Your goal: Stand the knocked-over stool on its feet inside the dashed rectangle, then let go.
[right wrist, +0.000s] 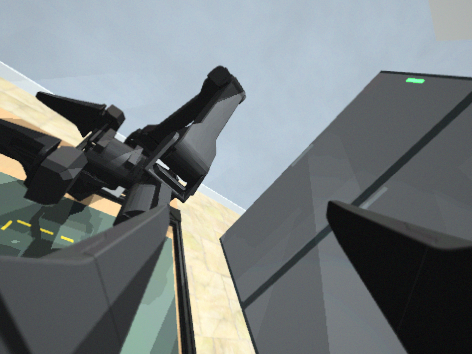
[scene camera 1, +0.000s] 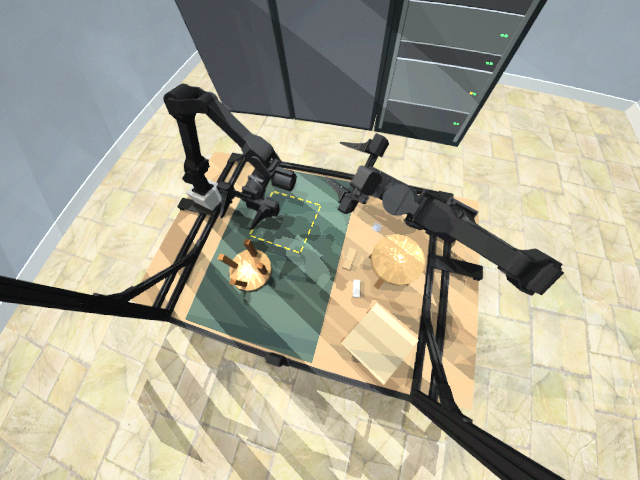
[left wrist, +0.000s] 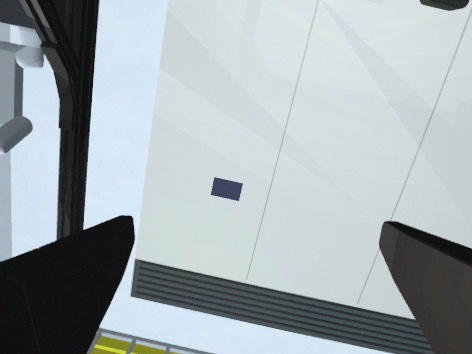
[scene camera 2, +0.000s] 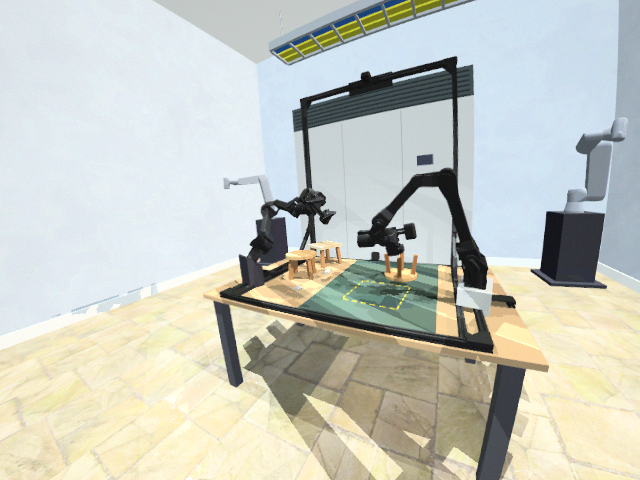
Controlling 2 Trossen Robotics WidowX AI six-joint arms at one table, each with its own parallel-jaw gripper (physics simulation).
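The knocked-over round stool lies upside down on the green mat, seat down and legs up. It is outside the dashed rectangle, beyond its far side in scene camera 2. My left gripper is open and empty, raised above the mat on the rectangle's side of the stool, and points level. The stool does not show in the left wrist view. My right gripper is open and empty, held high away from the stool.
In scene camera 1, a round stool stands on the bare wood at the right. A stool with a rectangular top stands nearby. A white block, a wooden block and a pale blue piece lie beside them.
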